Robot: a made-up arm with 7 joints.
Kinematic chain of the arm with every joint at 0, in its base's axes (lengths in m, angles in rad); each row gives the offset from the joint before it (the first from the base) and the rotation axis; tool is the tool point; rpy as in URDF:
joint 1: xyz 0.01 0 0.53 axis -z
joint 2: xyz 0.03 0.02 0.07 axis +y
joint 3: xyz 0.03 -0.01 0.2 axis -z
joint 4: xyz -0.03 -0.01 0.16 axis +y
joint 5: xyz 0 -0.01 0.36 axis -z
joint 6: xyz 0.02 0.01 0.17 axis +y
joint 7: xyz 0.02 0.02 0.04 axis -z
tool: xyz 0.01 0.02 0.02 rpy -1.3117 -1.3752 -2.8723
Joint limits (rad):
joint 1: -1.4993..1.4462
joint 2: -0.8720..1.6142
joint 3: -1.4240..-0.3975
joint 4: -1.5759..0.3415
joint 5: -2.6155..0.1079
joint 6: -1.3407..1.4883
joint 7: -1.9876..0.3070
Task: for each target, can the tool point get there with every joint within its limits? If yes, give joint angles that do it. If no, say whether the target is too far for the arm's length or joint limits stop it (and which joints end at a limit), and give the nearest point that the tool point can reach.
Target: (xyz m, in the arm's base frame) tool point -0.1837 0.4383 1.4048
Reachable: yes | joints 1.2211 -0.5025 -0.6631 -0.0576 -0.6520 -0.7243 -0.1474
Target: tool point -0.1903 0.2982 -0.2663
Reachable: no: joint limits stop it (at a limit: joint 2, joint 3, joint 4, joint 7) | nearest point -0.3002 0.4619 0.3728 | short by 0.669 m
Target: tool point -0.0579 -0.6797 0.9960
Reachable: yes | joints -0.5561 -0.5926 -1.2623 -1.1229 -1.5819 0.0478 -1.4920
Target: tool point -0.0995 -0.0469 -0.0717
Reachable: no: joint limits stop it (at a limit: joint 2, joint 3, joint 4, joint 7) | nearest point -0.4750 -0.2077 0.3891 | short by 0.616 m
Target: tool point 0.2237 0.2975 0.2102
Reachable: no: joint limits stop it (at a limit: joint 2, joint 3, joint 4, joint 5, joint 6, joint 7) | nearest point 0.4932 0.6727 0.3396 | short by 0.480 m
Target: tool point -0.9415 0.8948 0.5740
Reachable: no: too far | nearest point -0.5894 0.5636 0.6978 | short by 0.499 m
